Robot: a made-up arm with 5 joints.
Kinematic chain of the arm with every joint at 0, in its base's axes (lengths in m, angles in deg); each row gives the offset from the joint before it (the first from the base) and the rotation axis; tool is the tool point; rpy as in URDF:
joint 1: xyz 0 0 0.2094 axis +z
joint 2: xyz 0 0 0 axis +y
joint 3: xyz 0.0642 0 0.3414 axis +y
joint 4: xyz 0.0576 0 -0.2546 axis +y
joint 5: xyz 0.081 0 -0.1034 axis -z
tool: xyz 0 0 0 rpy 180 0 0
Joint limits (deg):
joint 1: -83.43..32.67
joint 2: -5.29..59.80
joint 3: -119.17..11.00
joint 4: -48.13..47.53
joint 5: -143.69..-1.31
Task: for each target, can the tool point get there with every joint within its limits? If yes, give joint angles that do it. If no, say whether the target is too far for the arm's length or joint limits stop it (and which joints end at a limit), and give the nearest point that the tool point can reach.
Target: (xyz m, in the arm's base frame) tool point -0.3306 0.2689 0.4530
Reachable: no: joint limits stop it (at a limit: joint 2, joint 3, joint 4) | nearest point -0.0183 0.0149 0.1653 | short by 0.495 m
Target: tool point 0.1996 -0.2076 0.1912
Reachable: yes | joints -46.13 8.42 -16.33 7.14 -79.28
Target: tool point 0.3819 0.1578 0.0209
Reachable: yes | joints 22.45 53.31 -39.90 -27.80 -29.71
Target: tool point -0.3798 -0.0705 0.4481
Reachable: no: joint limits stop it (at a limit: joint 1, joint 2, joint 3, joint 4) | nearest point 0.0222 -0.1927 0.2745 | short by 0.455 m
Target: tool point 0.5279 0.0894 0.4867
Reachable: yes | joints 9.61 14.81 -80.51 6.81 -76.38
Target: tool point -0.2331 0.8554 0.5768
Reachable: no: too far | nearest point 0.2988 0.1916 0.5851 | short by 0.851 m
